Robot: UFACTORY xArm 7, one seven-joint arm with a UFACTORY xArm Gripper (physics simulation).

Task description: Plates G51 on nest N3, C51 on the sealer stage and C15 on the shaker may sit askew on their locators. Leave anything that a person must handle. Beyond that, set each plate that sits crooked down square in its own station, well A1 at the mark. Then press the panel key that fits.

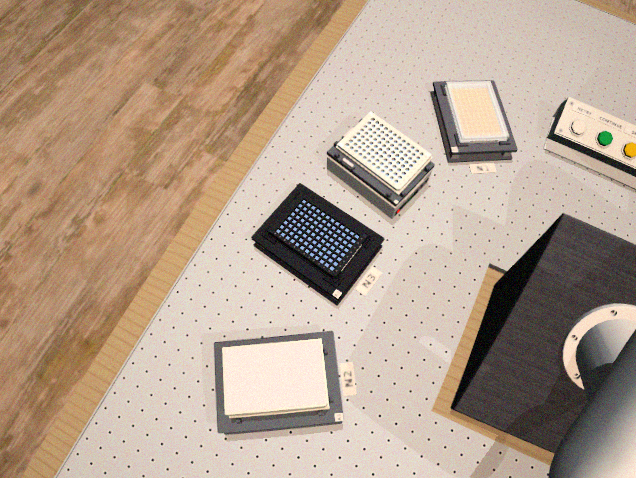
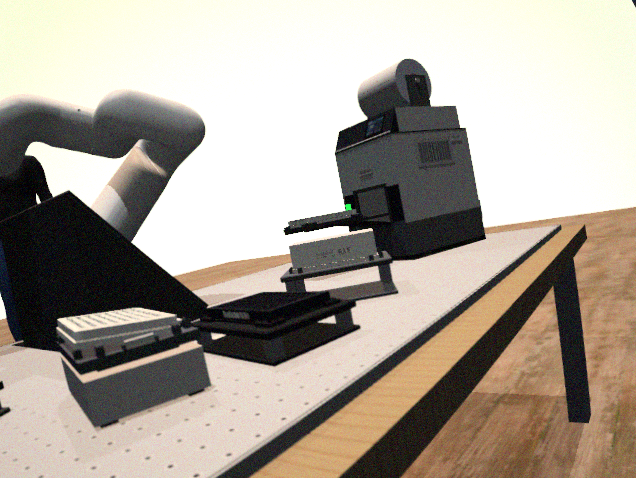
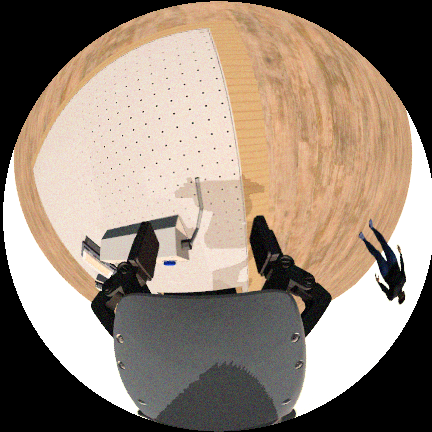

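The black plate G51 (image 1: pixel 318 233) (image 2: pixel 267 305), with blue wells, lies on nest N3 (image 1: pixel 303 274) (image 2: pixel 313 341); it looks slightly tipped. The white plate C15 (image 1: pixel 383 149) (image 2: pixel 118 321) sits on the grey shaker (image 1: pixel 359 182) (image 2: pixel 149 382) and looks tilted against its top. The sealer (image 2: pixel 442 179) has its dark stage (image 2: pixel 321 222) out, with a green light; plate C51 cannot be made out. The key panel (image 1: pixel 561 123) shows a white key (image 1: pixel 578 127), a green key (image 1: pixel 605 138) and an amber key (image 1: pixel 630 150). My gripper (image 3: pixel 201 230) is open and empty, above the table.
A white plate (image 1: pixel 275 377) (image 2: pixel 334 250) lies on nest N2 (image 1: pixel 282 424). A cream plate (image 1: pixel 478 110) lies on nest N1 (image 1: pixel 448 123). A pale box (image 3: pixel 167 242) with a blue spot and a bent rod (image 3: pixel 201 207) stand below the gripper. A person (image 3: pixel 392 270) is beyond the table.
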